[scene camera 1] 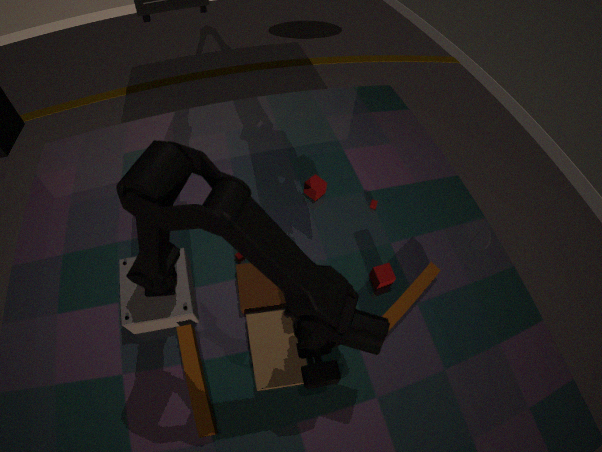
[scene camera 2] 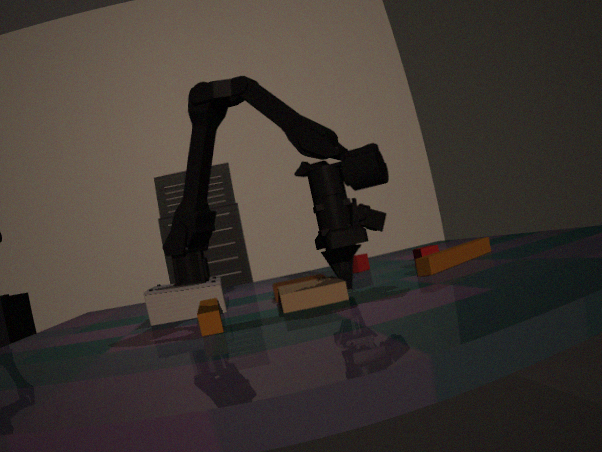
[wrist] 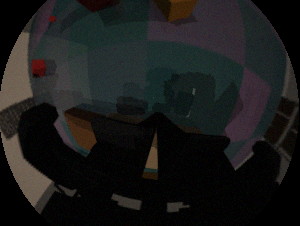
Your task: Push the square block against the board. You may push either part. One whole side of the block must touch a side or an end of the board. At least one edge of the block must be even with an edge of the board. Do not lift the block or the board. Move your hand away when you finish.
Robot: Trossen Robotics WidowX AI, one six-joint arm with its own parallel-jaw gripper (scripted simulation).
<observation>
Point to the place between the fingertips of the gripper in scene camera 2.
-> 348, 289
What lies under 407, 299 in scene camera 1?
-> An orange board.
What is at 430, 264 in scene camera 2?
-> An orange board.
</observation>
